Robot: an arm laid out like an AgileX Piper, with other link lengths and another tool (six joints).
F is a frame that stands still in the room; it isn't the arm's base.
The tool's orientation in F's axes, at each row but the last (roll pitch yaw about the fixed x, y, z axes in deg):
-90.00, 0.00, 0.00
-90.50, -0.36, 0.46
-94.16, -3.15, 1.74
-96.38, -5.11, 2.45
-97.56, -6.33, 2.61
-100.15, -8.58, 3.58
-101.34, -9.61, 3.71
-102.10, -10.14, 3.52
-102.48, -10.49, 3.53
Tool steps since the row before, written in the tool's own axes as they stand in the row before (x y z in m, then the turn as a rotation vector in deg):
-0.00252, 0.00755, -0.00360, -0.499, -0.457, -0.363
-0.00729, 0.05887, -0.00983, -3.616, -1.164, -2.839
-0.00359, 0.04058, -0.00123, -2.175, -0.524, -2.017
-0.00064, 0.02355, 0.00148, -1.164, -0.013, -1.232
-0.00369, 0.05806, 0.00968, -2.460, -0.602, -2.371
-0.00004, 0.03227, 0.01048, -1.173, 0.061, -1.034
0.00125, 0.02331, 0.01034, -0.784, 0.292, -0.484
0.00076, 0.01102, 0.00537, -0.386, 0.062, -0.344
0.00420, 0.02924, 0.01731, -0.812, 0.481, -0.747
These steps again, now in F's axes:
-0.00252, -0.00360, -0.00755, -0.499, -0.363, 0.457
-0.00684, -0.01040, -0.05883, -3.601, -2.858, 1.166
-0.00124, -0.00421, -0.04052, -2.148, -2.040, 0.548
0.00151, -0.00108, -0.02353, -1.119, -1.272, 0.046
0.00273, 0.00208, -0.05888, -2.439, -2.385, 0.632
0.00468, 0.00493, -0.03324, -1.112, -1.100, -0.054
0.00502, 0.00589, -0.02433, -0.705, -0.579, -0.319
0.00266, 0.00311, -0.01158, -0.360, -0.372, -0.057
0.00934, 0.01118, -0.03099, -0.690, -0.877, -0.451

